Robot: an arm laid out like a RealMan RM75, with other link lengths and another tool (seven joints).
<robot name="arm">
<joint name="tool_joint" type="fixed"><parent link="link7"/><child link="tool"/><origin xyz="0.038 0.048 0.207" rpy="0 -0.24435 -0.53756"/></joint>
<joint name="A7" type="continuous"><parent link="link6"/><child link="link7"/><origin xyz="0 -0.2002 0" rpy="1.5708 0 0"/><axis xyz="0 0 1"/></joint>
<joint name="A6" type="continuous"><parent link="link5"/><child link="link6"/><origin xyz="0 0 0" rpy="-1.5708 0 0"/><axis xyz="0 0 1"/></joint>
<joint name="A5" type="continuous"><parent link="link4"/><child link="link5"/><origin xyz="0 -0.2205 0" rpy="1.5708 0 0"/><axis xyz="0 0 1"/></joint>
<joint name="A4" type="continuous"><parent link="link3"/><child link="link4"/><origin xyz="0 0 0" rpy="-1.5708 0 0"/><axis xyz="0 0 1"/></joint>
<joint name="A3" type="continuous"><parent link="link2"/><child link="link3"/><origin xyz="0 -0.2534 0" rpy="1.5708 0 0"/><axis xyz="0 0 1"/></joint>
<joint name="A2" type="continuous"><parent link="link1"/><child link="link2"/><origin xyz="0 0 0" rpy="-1.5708 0 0"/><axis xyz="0 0 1"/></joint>
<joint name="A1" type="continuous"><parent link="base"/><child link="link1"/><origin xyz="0 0 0.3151"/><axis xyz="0 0 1"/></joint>
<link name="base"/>
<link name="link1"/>
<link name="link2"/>
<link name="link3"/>
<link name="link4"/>
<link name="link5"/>
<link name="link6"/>
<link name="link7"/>
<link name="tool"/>
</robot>
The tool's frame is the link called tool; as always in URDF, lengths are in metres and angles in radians. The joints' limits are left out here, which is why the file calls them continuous.
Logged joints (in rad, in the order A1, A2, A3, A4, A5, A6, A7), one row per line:
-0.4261 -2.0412 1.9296 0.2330 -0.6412 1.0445 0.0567
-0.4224 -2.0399 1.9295 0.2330 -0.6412 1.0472 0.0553
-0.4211 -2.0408 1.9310 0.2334 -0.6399 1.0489 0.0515
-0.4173 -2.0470 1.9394 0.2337 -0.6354 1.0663 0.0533
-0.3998 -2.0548 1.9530 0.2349 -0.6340 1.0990 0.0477
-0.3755 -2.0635 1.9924 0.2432 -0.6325 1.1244 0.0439
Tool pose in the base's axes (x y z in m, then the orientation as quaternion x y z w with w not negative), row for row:
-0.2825 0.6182 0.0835 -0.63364 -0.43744 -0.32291 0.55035
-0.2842 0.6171 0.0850 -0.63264 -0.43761 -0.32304 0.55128
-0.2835 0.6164 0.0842 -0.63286 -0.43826 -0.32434 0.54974
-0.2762 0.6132 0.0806 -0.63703 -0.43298 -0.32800 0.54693
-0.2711 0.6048 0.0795 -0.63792 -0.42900 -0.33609 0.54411
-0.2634 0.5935 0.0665 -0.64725 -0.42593 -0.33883 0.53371
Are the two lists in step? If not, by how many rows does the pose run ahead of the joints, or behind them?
They are in step.
